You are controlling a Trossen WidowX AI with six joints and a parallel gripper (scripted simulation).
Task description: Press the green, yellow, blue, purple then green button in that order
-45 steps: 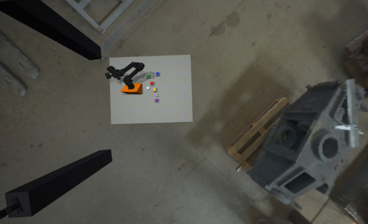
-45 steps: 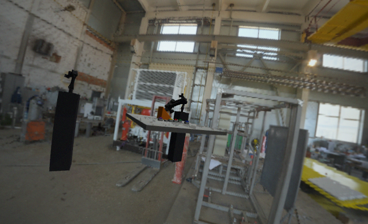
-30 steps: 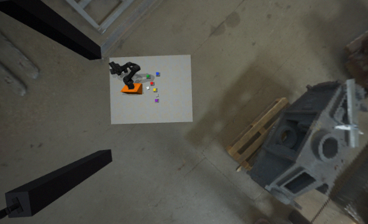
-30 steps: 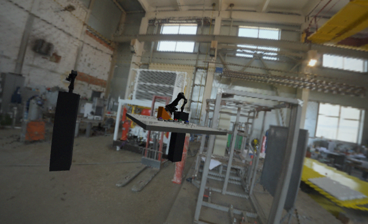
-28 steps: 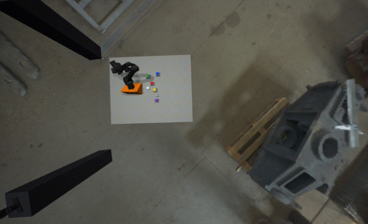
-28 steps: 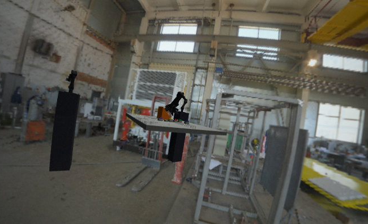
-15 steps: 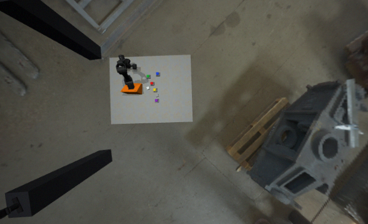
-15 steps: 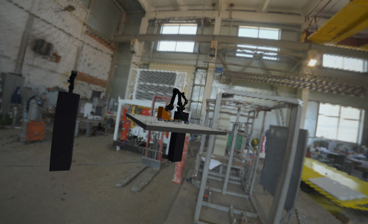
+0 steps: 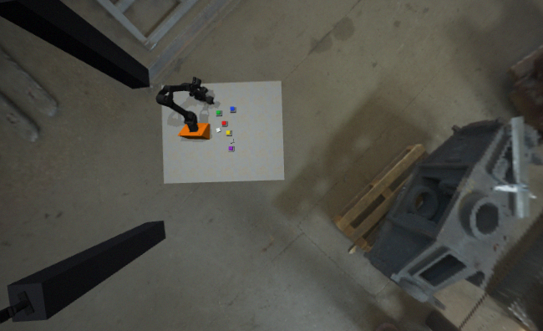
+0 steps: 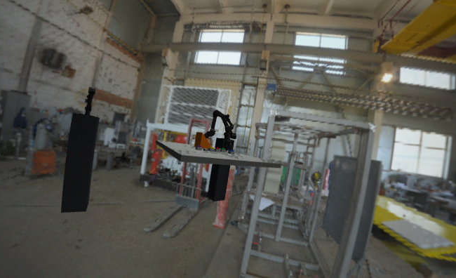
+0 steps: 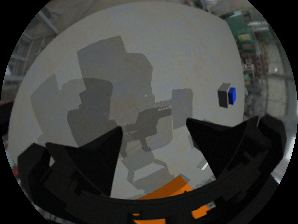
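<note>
My gripper tip is now 11 cm to the left of the green button, 7 cm short of it and 2 cm below it. From my gripper tip the other things lie so: red button: 20 cm to the right, 11 cm ahead, 2 cm above; blue button: 20 cm ahead, 9 cm to the right, 2 cm above; yellow button: 29 cm to the right, 14 cm ahead, 2 cm above.
</note>
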